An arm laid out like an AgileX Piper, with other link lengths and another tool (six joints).
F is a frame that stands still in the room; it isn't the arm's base.
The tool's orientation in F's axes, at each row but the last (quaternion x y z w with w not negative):
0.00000, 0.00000, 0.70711, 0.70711
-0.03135, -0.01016, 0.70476, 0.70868
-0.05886, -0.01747, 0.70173, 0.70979
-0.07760, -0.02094, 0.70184, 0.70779
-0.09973, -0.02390, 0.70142, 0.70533
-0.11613, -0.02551, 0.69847, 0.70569
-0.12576, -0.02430, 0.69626, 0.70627
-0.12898, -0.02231, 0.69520, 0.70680
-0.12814, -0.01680, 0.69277, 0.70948
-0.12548, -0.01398, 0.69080, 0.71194
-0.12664, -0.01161, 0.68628, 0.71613
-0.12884, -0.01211, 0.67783, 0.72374
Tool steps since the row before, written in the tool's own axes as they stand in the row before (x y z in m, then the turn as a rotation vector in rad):
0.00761, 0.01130, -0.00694, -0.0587, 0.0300, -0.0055
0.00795, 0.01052, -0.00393, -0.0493, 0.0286, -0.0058
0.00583, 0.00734, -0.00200, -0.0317, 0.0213, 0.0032
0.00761, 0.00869, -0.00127, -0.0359, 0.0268, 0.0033
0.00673, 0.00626, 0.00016, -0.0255, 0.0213, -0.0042
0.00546, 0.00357, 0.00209, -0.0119, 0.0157, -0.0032
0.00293, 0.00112, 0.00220, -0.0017, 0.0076, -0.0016
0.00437, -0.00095, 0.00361, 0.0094, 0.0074, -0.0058
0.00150, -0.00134, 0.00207, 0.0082, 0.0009, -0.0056
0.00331, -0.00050, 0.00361, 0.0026, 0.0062, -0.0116
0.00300, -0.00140, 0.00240, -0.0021, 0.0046, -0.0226
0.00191, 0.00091, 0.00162, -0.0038, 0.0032, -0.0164
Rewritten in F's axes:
-0.01130, 0.00761, -0.00694, -0.0300, -0.0587, -0.0055
-0.01022, 0.00788, -0.00478, -0.0285, -0.0493, -0.0060
-0.00700, 0.00576, -0.00312, -0.0220, -0.0313, 0.0027
-0.00832, 0.00751, -0.00307, -0.0275, -0.0354, 0.0024
-0.00609, 0.00668, -0.00165, -0.0206, -0.0259, -0.0051
-0.00379, 0.00567, 0.00063, -0.0150, -0.0123, -0.0047
-0.00147, 0.00321, 0.00148, -0.0071, -0.0019, -0.0029
0.00031, 0.00487, 0.00304, -0.0057, 0.0084, -0.0086
0.00095, 0.00180, 0.00205, 0.0006, 0.0072, -0.0069
-0.00006, 0.00384, 0.00309, -0.0037, 0.0008, -0.0129
0.00109, 0.00332, 0.00213, -0.0003, -0.0057, -0.0224
-0.00105, 0.00220, 0.00108, -0.0003, -0.0064, -0.0159

